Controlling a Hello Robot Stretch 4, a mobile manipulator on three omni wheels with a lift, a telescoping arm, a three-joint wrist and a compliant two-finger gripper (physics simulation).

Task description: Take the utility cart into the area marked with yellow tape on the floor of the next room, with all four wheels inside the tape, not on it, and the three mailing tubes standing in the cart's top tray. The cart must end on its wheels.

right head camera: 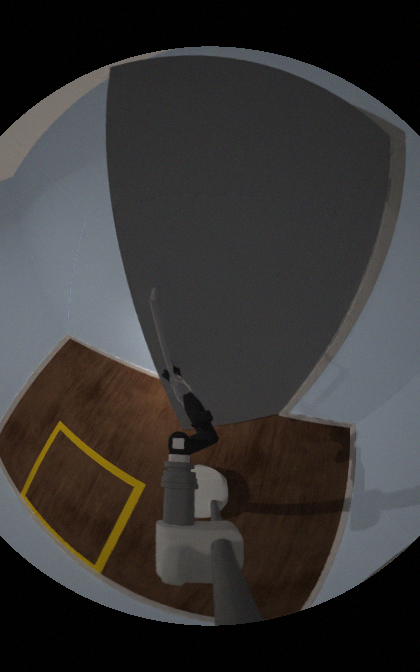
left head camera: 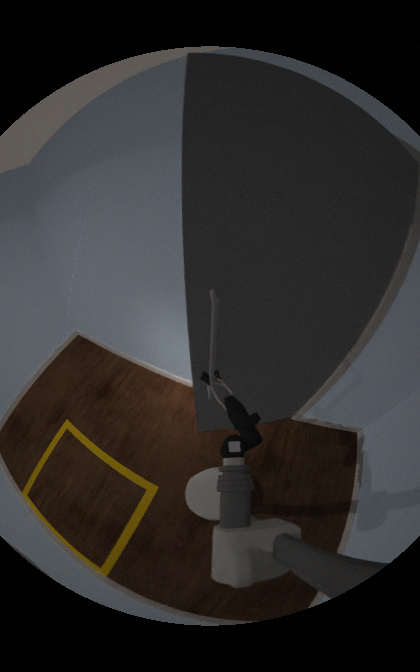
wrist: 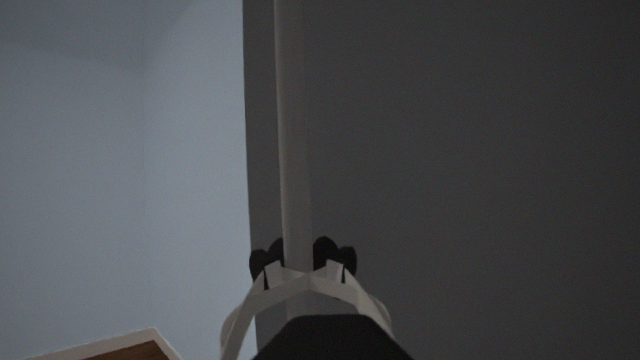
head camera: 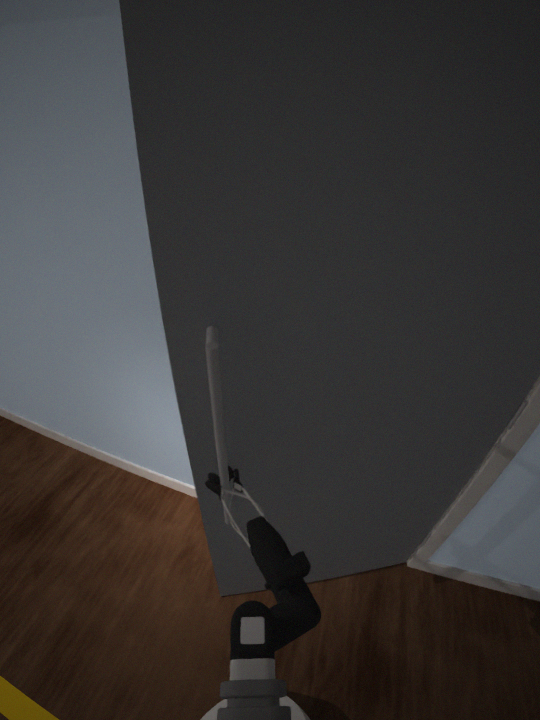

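Pixels of known places: gripper, fingertip midpoint: (left head camera: pixel 206 370) (wrist: pixel 303 256) (head camera: pixel 218 471); robot's base at its link origin: (right head camera: pixel 199 490) (left head camera: pixel 214 492).
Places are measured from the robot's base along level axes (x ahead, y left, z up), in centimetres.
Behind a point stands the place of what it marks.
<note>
My gripper (head camera: pixel 224 479) {z 93.3, x 51.0, y 8.5 cm} (left head camera: pixel 211 376) {z 93.3, x 51.0, y 8.5 cm} (right head camera: pixel 171 373) {z 93.3, x 51.0, y 8.5 cm} (wrist: pixel 303 256) {z 93.3, x 51.0, y 8.5 cm} is shut on a long upright grey pull bar (head camera: pixel 216 407) {z 116.9, x 46.7, y 6.8 cm} (left head camera: pixel 214 330) {z 118.7, x 46.7, y 6.6 cm} (right head camera: pixel 160 330) {z 117.7, x 46.9, y 6.3 cm} (wrist: pixel 294 150) {z 100.9, x 46.8, y 6.3 cm} near the free edge of a dark door (head camera: pixel 360 261) {z 138.3, x 56.6, y -15.3 cm} (left head camera: pixel 300 225) {z 147.8, x 56.5, y -14.4 cm} (right head camera: pixel 250 225) {z 144.5, x 57.0, y -18.0 cm} (wrist: pixel 475 175) {z 98.9, x 55.0, y -3.6 cm}. One finger is on each side of the bar. The yellow tape outline (head camera: pixel 14 703) {z -2.8, x 13.1, y 86.7 cm} (left head camera: pixel 129 530) {z -2.8, x -45.2, y 62.7 cm} (right head camera: pixel 119 528) {z -2.8, x -46.3, y 62.5 cm} lies on the wooden floor at the lower left, beside the robot's base. The utility cart and the mailing tubes do not show in these views.
Light trim (head camera: pixel 491 465) {z 76.7, x 62.2, y -72.5 cm} (right head camera: pixel 395 175) {z 178.9, x 62.1, y -72.6 cm} runs along the door's right side. A pale blue wall (head camera: pixel 75 261) {z 119.8, x 113.2, y 63.8 cm} (left head camera: pixel 130 275) {z 105.2, x 112.3, y 61.4 cm} (wrist: pixel 195 175) {z 105.1, x 131.3, y 113.6 cm} stands left of the door's free edge. Another wall (left head camera: pixel 390 450) {z 43.2, x 0.4, y -138.3 cm} stands at the right, with the robot's shadow on it. The robot's white base (left head camera: pixel 200 495) {z 18.7, x -1.3, y 9.8 cm} stands right of the tape.
</note>
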